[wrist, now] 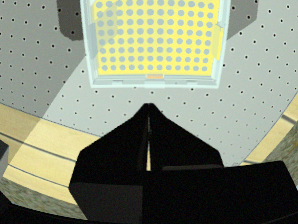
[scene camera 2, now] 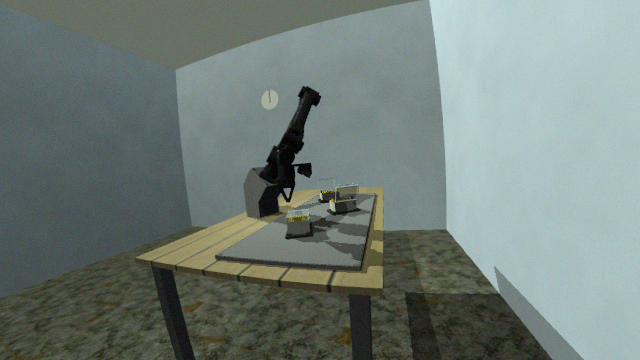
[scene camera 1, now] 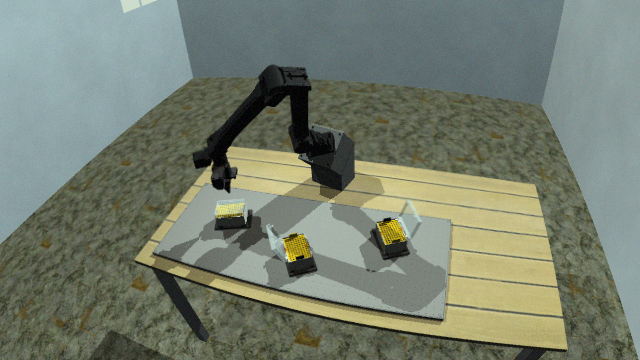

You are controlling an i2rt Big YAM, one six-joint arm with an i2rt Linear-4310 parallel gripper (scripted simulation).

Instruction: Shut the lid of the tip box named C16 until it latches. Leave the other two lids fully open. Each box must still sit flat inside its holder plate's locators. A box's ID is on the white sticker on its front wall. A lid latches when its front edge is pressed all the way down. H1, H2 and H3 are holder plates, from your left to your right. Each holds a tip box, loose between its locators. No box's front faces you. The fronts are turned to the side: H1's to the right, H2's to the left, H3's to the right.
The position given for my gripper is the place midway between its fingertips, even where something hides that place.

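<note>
That is my gripper [wrist: 148, 111] in the wrist view. I can see a tip box [scene camera 1: 229, 212] as well, and the wrist view has the box too [wrist: 153, 51].
</note>
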